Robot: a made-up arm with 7 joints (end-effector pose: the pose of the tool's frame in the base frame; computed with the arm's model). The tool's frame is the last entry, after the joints.
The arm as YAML. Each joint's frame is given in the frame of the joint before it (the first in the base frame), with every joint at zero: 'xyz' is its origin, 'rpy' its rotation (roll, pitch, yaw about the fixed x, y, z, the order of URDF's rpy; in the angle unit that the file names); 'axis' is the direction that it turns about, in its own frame. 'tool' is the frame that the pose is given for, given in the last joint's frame.
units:
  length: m
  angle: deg
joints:
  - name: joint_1
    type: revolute
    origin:
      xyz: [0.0, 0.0, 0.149]
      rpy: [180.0, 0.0, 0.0]
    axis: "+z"
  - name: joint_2
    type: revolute
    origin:
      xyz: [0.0, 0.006, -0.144]
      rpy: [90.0, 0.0, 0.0]
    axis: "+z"
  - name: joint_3
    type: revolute
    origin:
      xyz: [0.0, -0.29, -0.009]
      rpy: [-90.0, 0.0, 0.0]
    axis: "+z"
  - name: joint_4
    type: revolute
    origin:
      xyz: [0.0, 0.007, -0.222]
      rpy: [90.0, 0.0, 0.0]
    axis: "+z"
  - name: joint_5
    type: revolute
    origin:
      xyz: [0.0, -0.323, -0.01]
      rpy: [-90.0, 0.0, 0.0]
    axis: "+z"
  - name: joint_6
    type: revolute
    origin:
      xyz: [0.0, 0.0, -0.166]
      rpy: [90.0, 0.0, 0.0]
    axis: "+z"
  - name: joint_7
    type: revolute
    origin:
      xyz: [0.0, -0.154, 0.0]
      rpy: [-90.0, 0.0, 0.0]
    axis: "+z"
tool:
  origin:
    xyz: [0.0, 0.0, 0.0]
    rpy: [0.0, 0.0, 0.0]
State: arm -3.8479 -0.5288 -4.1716 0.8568 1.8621 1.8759 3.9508
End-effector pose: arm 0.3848 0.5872 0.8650 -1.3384 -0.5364 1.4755
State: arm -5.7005 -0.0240 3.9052 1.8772 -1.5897 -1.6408 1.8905
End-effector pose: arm 0.0495 0.4739 0.6528 1.8670 -0.4673 -1.7378
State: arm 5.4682 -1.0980 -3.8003 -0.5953 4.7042 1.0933 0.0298
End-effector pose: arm -0.5550 -0.4679 1.0238 -2.7106 0.1789 0.6225
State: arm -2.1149 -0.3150 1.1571 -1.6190 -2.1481 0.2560 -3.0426
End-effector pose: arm -0.2984 -0.6154 0.6556 -1.2870 0.5164 -0.8698
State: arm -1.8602 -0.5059 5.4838 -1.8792 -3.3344 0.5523 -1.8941
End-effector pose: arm 0.5527 -0.3003 0.3299 0.0546 -0.5737 0.4746
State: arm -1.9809 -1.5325 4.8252 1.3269 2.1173 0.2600 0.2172
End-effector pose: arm -0.2690 -0.8594 0.4388 -2.0570 -0.0055 -1.0248
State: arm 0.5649 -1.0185 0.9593 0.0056 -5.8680 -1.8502 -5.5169
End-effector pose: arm -0.6447 0.5488 0.7611 -0.7747 -1.4808 2.2278
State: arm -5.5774 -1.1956 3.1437 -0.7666 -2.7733 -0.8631 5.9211
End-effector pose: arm -0.5964 0.5654 0.9711 1.9381 -0.8123 1.2775
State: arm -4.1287 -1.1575 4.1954 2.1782 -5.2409 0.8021 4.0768
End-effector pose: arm 0.4578 -0.1024 0.2261 -1.0721 1.5537 1.5628
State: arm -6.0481 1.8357 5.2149 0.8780 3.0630 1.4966 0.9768
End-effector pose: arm 0.9013 0.0132 -0.1137 -0.6008 -1.4827 -0.6673
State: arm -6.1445 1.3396 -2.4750 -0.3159 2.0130 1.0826 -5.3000
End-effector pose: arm 1.0445 -0.1933 0.2685 0.8726 0.1238 -2.4950
